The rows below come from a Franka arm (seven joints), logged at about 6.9 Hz.
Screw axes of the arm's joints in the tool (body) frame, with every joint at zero. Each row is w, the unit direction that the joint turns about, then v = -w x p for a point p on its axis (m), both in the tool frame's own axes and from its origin. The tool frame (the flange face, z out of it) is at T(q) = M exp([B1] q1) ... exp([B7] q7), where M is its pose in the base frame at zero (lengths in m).
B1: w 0 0 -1 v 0 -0.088 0
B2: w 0 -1 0 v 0.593 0 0.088
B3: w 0 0 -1 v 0 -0.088 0
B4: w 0 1 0 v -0.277 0 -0.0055
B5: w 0 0 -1 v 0 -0.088 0
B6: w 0 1 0 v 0.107 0 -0.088
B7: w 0 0 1 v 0 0 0
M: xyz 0.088 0 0.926 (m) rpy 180 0 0 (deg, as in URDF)
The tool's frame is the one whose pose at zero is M.
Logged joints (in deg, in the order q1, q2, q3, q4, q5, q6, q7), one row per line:
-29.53 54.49 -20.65 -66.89 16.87 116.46 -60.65
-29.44 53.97 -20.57 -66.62 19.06 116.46 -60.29
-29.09 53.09 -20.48 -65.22 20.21 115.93 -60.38
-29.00 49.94 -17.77 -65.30 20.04 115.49 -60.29
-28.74 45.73 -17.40 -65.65 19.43 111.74 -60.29
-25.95 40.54 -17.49 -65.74 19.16 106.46 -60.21
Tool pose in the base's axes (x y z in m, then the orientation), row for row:
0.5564 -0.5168 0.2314 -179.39 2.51 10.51
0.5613 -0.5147 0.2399 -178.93 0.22 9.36
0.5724 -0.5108 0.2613 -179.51 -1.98 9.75
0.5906 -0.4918 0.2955 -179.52 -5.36 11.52
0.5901 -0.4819 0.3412 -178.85 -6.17 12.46
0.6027 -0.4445 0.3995 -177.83 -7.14 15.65
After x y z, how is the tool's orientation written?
As angles about the fixed x, y, z axes (roll, pitch, yaw), in degrees.
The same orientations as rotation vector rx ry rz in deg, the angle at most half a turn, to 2 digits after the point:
-178.83 -16.43 4.01
-178.35 -14.60 0.48
-178.67 -15.25 -3.02
-177.89 -17.98 -8.25
-176.88 -19.41 -9.34
-174.90 -24.25 -10.46

